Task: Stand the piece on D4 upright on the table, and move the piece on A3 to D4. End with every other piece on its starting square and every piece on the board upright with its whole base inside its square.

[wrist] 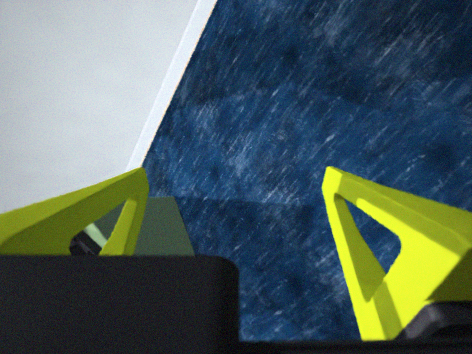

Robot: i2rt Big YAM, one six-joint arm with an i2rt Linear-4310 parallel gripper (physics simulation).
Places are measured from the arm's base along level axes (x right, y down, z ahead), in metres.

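Pixels of known places: gripper, between the fingertips: (235,177).
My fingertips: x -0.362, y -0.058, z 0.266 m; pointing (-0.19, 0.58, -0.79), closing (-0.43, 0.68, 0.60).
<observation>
Behind a point stands the place of what it marks.
My gripper (235,177) {z 0.266, x -0.362, y -0.058 m} is open, with its two yellow-green fingers wide apart and nothing between them. The pieces that stand on D4 and A3 do not show in this view, and no board squares can be made out.
A pale grey-white surface (75,90) with a lighter slanting edge fills the upper left. A dark blue streaked surface (260,125) {z 0.090, x -0.352, y 0.164 m} lies beyond that edge, behind the fingers. A dull grey-green shape (162,227) {z 0.027, x -0.087, y 0.111 m} shows behind the left finger; I cannot tell what it is.
</observation>
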